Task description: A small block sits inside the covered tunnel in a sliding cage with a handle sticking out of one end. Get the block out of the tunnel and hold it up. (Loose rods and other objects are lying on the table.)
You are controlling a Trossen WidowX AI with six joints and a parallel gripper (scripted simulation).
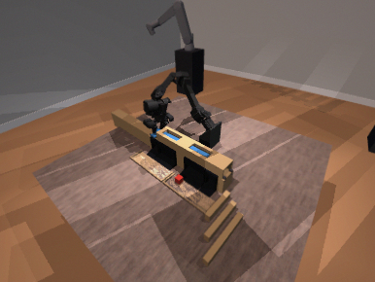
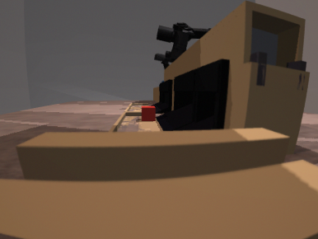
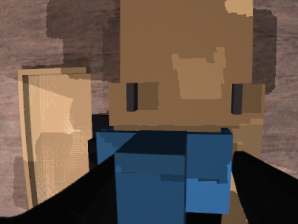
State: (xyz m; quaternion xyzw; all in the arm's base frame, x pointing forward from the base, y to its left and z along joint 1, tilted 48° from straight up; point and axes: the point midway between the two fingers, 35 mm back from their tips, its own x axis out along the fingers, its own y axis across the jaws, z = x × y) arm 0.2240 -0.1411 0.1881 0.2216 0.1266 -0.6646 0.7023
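Right now my gripper tip is 30 mm short of the tan covered tunnel, 30 mm to the right of it and 50 mm above it. From my gripper tip the other things lie so: red block (150 mm ahead, 280 mm to the left, 100 mm below).
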